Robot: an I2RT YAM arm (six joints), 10 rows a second.
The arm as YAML. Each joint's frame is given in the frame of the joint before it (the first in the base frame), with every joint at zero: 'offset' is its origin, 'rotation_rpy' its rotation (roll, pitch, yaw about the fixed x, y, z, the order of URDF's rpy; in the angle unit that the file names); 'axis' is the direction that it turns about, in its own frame. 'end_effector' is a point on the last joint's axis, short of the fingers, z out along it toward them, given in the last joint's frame.
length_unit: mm
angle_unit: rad
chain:
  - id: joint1
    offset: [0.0, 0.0, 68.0]
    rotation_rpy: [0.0, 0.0, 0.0]
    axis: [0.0, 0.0, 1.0]
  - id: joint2
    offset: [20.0, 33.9, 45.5]
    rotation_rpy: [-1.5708, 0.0, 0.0]
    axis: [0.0, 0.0, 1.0]
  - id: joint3
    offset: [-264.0, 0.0, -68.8]
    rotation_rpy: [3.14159, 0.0, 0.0]
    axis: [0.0, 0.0, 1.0]
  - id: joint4
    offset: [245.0, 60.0, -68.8]
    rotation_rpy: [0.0, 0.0, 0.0]
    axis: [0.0, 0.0, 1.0]
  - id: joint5
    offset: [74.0, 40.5, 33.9]
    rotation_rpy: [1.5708, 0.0, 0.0]
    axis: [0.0, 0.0, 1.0]
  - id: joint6
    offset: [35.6, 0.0, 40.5]
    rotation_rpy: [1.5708, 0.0, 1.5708]
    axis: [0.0, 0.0, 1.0]
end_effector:
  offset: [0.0, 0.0, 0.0]
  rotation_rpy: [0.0, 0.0, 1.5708]
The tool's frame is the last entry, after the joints.
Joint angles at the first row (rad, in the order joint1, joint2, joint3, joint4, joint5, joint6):
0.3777 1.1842 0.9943 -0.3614 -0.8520 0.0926
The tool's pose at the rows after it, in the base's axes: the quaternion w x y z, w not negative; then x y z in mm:
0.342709 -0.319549 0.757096 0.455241 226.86 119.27 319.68
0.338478 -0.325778 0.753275 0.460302 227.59 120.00 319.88
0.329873 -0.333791 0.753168 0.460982 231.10 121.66 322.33
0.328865 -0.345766 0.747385 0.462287 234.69 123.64 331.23
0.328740 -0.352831 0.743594 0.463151 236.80 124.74 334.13
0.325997 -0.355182 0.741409 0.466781 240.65 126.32 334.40
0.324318 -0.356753 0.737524 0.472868 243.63 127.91 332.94
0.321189 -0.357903 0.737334 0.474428 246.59 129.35 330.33
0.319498 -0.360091 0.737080 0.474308 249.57 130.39 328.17
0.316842 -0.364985 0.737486 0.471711 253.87 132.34 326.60
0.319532 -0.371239 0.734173 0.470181 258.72 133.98 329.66
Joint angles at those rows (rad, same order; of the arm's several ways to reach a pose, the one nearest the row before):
0.3783 1.1873 1.0017 -0.3841 -0.8632 0.0731
0.3782 1.1945 1.0083 -0.3913 -0.8818 0.0625
0.3780 1.2187 1.0421 -0.4315 -0.8950 0.0350
0.3787 1.2415 1.0950 -0.4733 -0.9105 0.0059
0.3788 1.2540 1.1160 -0.4878 -0.9199 -0.0112
0.3781 1.2721 1.1301 -0.4883 -0.9314 -0.0153
0.3783 1.2846 1.1306 -0.4714 -0.9461 -0.0109
0.3788 1.2987 1.1321 -0.4663 -0.9511 -0.0145
0.3781 1.3125 1.1358 -0.4647 -0.9543 -0.0235
0.3789 1.3346 1.1514 -0.4759 -0.9541 -0.0439
0.3777 1.3558 1.1803 -0.4867 -0.9579 -0.0619

